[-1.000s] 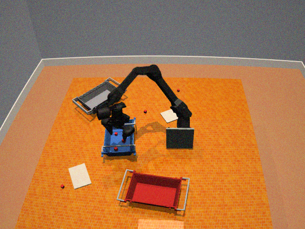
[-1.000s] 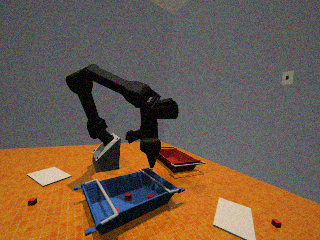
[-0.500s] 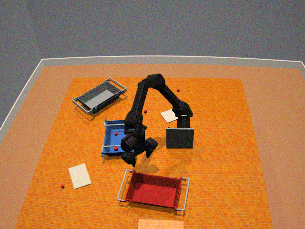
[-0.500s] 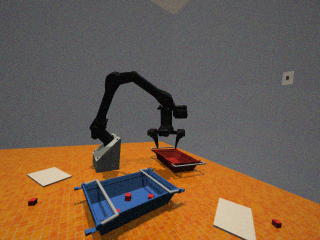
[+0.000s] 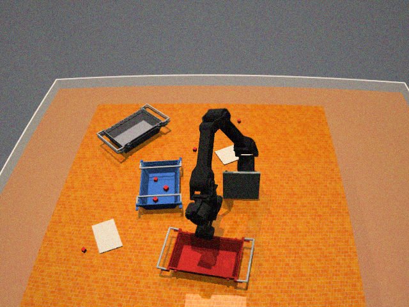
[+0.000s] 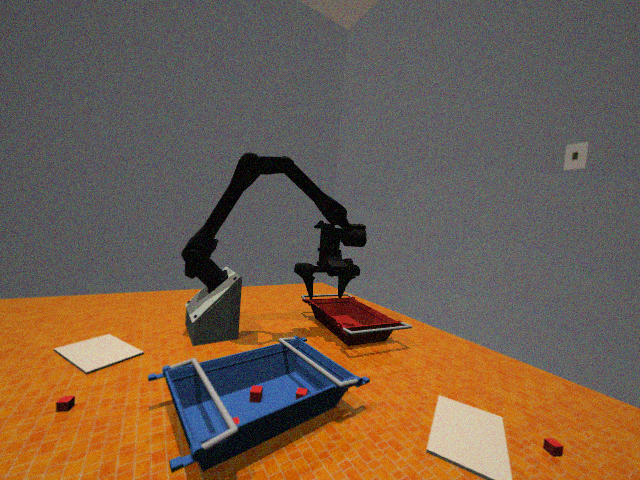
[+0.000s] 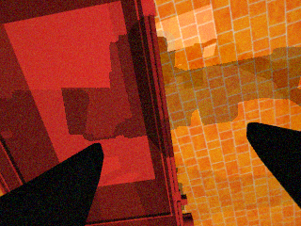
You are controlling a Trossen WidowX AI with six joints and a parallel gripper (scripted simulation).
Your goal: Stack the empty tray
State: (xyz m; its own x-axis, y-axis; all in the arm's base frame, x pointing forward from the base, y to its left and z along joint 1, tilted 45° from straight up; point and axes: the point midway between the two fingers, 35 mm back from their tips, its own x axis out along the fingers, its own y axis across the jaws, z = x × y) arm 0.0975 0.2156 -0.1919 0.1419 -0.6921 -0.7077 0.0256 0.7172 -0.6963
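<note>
Right now my gripper tip is 80 mm to the right of the red tray and 50 mm above it.
</note>
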